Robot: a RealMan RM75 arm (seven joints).
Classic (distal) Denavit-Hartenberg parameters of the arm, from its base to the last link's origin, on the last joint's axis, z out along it. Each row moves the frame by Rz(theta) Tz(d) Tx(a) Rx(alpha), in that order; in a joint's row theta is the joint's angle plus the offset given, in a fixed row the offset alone. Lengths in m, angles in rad.
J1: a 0  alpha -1.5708  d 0.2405  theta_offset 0
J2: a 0  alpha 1.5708  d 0  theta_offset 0
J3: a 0  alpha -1.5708  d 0.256  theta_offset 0
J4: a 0  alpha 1.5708  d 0  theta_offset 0
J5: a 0  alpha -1.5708  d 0.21  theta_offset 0
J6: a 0  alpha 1.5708  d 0  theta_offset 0
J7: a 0  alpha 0  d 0.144  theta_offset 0
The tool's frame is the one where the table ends.
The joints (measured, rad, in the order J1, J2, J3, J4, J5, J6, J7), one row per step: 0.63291 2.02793 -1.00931 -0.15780 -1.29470 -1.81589 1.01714; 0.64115 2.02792 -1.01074 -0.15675 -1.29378 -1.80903 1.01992; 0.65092 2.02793 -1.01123 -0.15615 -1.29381 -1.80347 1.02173; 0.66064 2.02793 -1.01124 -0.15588 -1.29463 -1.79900 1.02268; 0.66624 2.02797 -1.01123 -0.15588 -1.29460 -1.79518 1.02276; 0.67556 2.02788 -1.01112 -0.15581 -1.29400 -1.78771 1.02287; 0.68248 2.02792 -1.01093 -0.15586 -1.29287 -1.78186 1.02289; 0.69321 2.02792 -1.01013 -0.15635 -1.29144 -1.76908 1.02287; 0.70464 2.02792 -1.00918 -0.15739 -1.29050 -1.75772 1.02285; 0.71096 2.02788 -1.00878 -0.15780 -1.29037 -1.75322 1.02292; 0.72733 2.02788 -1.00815 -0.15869 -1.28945 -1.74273 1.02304
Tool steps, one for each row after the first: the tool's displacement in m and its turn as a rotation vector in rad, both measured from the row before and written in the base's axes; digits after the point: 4 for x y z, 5 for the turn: -0.0020 0.0022 -0.0007 -0.00178 -0.00373 0.00142; -0.0026 0.0024 -0.0005 -0.00092 -0.00332 0.00462; -0.0027 0.0023 -0.0004 -0.00039 -0.00315 0.00611; -0.0015 0.0015 -0.0003 0.00091 -0.00236 0.00277; -0.0024 0.0027 -0.0004 0.00233 -0.00432 0.00352; -0.0019 0.0021 -0.0003 0.00239 -0.00280 0.00220; -0.0027 0.0037 -0.0006 0.00523 -0.00670 0.00094; -0.0031 0.0036 -0.0004 0.00504 -0.00609 0.00319; -0.0018 0.0017 -0.0002 0.00184 -0.00256 0.00309; -0.0048 0.0043 -0.0004 0.00446 -0.00558 0.00870
